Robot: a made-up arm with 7 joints.
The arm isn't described. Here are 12 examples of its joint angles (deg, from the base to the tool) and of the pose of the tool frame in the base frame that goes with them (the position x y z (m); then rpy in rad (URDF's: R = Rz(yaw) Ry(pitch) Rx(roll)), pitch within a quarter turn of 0, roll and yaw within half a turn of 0).
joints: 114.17 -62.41 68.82 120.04 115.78 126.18 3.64
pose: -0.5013 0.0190 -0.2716 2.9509 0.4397 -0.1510
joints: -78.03 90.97 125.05 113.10 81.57 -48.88 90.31
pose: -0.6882 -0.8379 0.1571 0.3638 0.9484 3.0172
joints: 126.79 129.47 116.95 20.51 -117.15 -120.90 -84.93
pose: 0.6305 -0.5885 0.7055 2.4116 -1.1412 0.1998
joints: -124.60 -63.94 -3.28 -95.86 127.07 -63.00 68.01
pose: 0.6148 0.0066 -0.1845 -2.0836 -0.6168 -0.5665
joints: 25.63 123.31 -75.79 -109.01 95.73 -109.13 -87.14
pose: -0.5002 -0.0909 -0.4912 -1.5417 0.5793 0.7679
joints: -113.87 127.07 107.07 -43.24 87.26 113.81 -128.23
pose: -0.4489 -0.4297 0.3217 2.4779 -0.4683 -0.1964
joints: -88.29 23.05 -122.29 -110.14 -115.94 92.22 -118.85
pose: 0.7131 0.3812 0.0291 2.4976 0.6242 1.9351
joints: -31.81 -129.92 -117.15 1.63 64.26 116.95 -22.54
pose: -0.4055 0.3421 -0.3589 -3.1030 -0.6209 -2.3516
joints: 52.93 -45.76 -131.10 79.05 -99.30 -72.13 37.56
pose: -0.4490 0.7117 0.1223 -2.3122 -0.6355 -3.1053
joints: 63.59 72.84 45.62 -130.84 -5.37 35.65 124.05
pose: 0.7787 -0.2323 0.0195 2.1600 0.6535 1.6691
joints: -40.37 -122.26 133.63 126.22 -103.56 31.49 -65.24
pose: 0.0396 1.1289 -0.1141 -0.5293 -0.2789 0.4049
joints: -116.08 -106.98 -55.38 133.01 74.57 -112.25 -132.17
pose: -0.5252 0.9694 0.2238 -2.5735 1.1856 -1.1461
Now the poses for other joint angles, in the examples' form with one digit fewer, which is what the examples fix.
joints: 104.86 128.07 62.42 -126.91 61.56 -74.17 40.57
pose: 1.014 0.233 0.552 2.309 0.225 1.718
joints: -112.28 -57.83 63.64 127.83 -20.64 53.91 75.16
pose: 0.619 0.634 -0.379 -2.733 0.468 -2.574
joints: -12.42 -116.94 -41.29 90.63 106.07 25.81 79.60
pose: -0.299 0.942 -0.471 -3.022 0.487 -2.666
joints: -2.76 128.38 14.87 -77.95 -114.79 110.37 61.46
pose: -0.254 0.324 -0.422 -1.152 0.352 -0.283
